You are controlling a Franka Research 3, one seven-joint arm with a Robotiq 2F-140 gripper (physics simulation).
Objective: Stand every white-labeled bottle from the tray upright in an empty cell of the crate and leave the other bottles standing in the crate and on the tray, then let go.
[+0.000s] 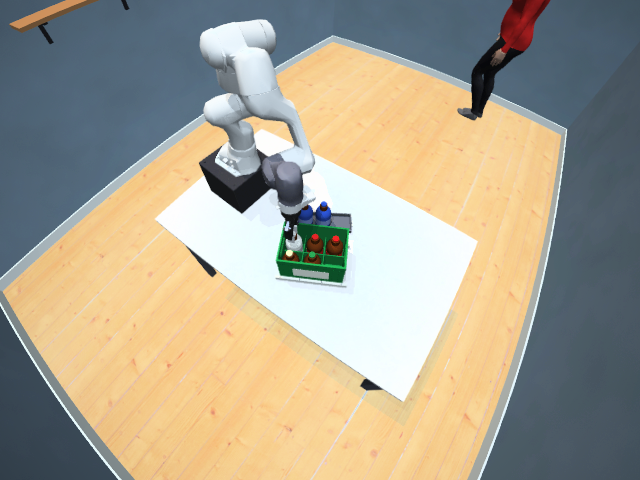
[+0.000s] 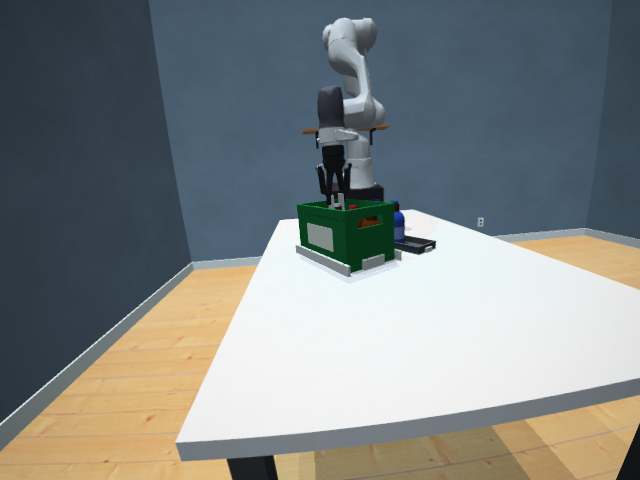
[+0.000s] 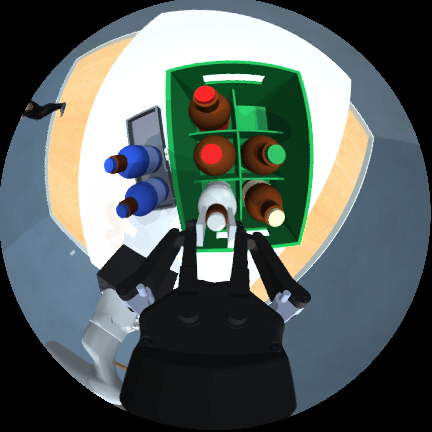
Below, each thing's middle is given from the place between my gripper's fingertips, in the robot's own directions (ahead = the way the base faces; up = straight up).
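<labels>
From my hand, the white bottle (image 3: 216, 195) is 4 cm below. The green-capped bottle (image 3: 261, 154) is 4 cm below my hand too, but it's also 12 cm ahead of it and 5 cm to the right of it. And there's the cream-capped bottle (image 3: 263, 202), which is 4 cm below my hand, 3 cm ahead of it and 9 cm to the right of it.
</labels>
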